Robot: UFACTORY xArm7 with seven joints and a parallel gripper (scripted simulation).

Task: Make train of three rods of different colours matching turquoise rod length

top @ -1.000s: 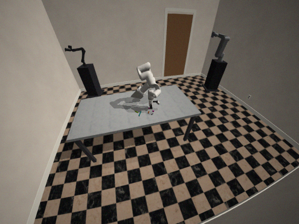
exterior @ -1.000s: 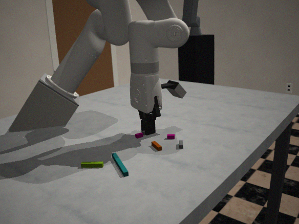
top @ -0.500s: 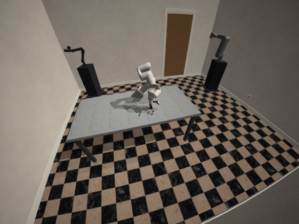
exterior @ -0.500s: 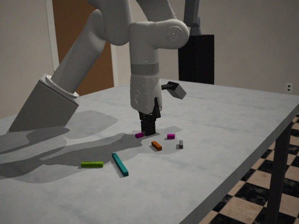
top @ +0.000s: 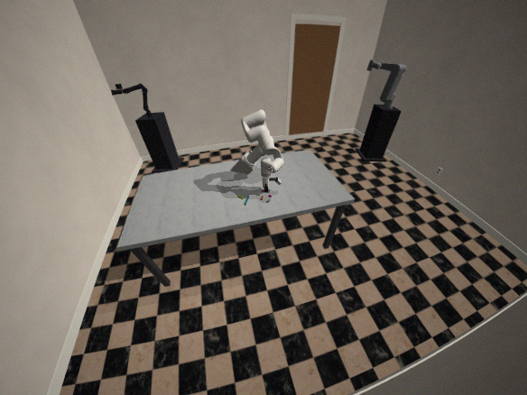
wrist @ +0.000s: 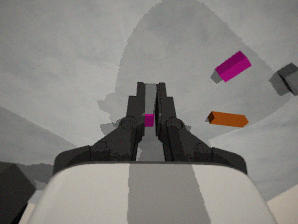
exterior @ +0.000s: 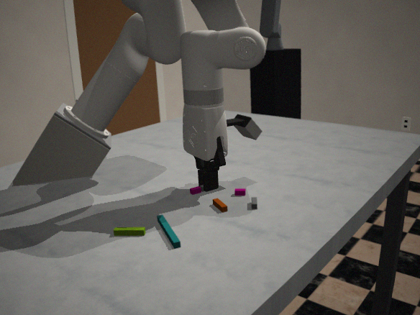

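My gripper is now 80 mm short of the lime rod, 200 mm to the left of it and 20 mm above it. The rest, counted from my hand: turquoise rod 110 mm ahead, 150 mm to the right, 20 mm below; then orange rod 90 mm ahead, 30 mm to the right, 20 mm below.
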